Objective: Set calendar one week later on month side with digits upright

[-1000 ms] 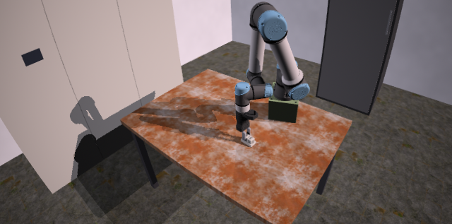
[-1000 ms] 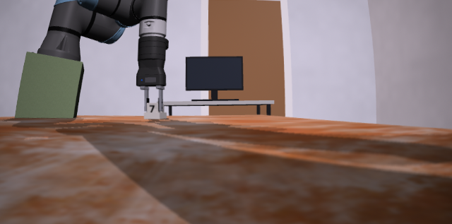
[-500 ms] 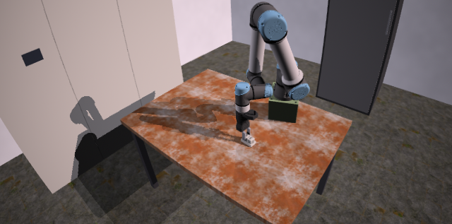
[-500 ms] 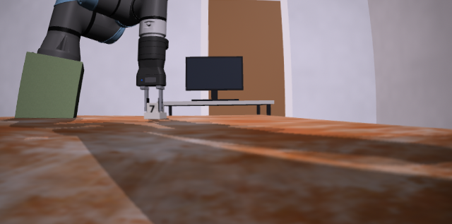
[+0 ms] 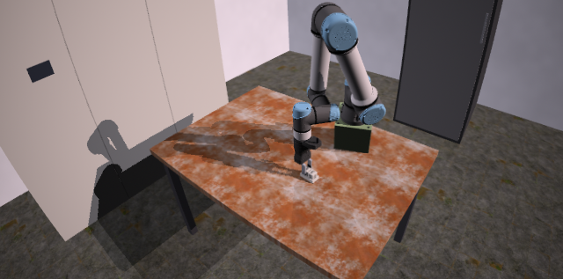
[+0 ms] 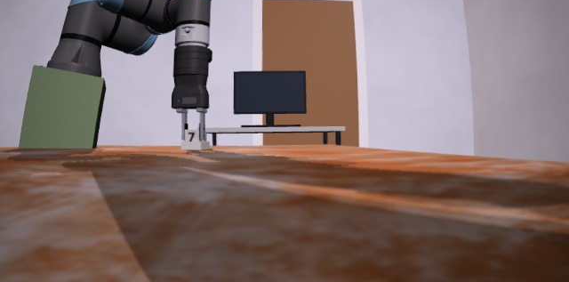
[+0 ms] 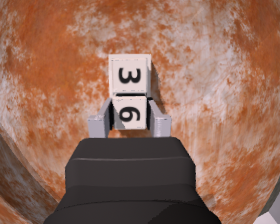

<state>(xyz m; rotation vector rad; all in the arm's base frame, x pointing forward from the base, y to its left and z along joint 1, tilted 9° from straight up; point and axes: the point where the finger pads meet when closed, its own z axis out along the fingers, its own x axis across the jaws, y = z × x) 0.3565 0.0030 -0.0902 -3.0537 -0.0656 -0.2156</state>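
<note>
Now: the white tray 30 mm below my hand and 20 mm to the left of it.
</note>
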